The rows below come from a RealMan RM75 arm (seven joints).
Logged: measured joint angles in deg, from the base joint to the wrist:
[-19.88 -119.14 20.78 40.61 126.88 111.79 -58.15]
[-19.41 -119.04 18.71 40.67 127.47 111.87 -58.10]
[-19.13 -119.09 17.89 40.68 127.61 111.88 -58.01]
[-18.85 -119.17 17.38 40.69 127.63 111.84 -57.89]
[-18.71 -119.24 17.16 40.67 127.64 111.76 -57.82]
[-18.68 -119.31 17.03 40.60 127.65 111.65 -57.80]
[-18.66 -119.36 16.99 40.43 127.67 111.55 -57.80]
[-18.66 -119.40 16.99 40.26 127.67 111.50 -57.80]
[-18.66 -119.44 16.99 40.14 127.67 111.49 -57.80]
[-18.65 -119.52 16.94 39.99 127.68 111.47 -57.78]
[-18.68 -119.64 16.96 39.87 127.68 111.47 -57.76]
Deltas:
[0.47 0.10 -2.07 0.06 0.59 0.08 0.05]
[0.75 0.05 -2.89 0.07 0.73 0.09 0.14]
[1.03 -0.03 -3.40 0.08 0.75 0.05 0.26]
[1.17 -0.10 -3.62 0.06 0.76 -0.03 0.33]
[1.20 -0.17 -3.75 -0.01 0.77 -0.14 0.35]
[1.22 -0.22 -3.79 -0.18 0.79 -0.24 0.35]
[1.22 -0.26 -3.79 -0.35 0.79 -0.29 0.35]
[1.22 -0.30 -3.79 -0.47 0.79 -0.30 0.35]
[1.23 -0.38 -3.84 -0.62 0.80 -0.32 0.37]
[1.20 -0.50 -3.82 -0.74 0.80 -0.32 0.39]

